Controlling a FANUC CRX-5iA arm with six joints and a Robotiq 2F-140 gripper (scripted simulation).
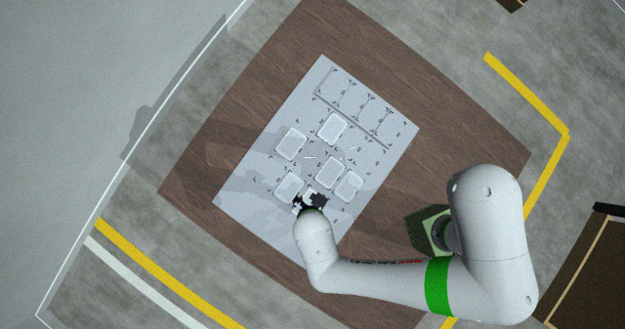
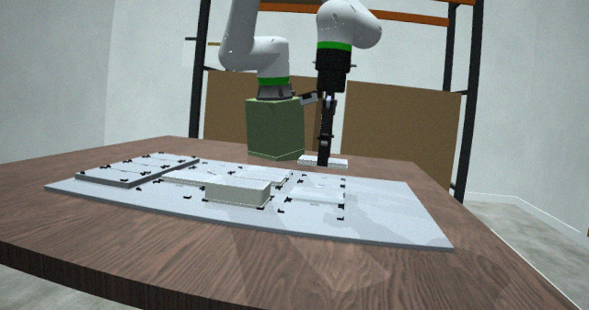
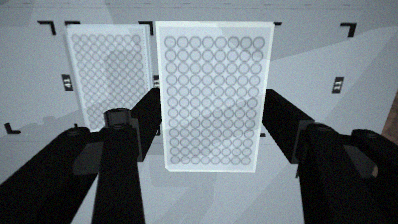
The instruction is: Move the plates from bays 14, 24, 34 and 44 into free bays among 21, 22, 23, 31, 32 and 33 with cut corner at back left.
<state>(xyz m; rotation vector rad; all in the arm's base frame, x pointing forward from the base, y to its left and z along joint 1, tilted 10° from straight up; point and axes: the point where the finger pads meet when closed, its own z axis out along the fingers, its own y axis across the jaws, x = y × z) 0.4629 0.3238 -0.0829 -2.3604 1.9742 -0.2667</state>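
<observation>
Now: the white scrap 2 cm behind my hand, 1 cm to the right of it and 9 cm below it. From my hand the other things lie so: sealed deep-well block (24 cm ahead, 13 cm to the right, 7 cm below); then sealed plate (8 cm behind, 18 cm to the right, 9 cm below); then round thing (4 cm ahead, 24 cm to the right, 9 cm below).
</observation>
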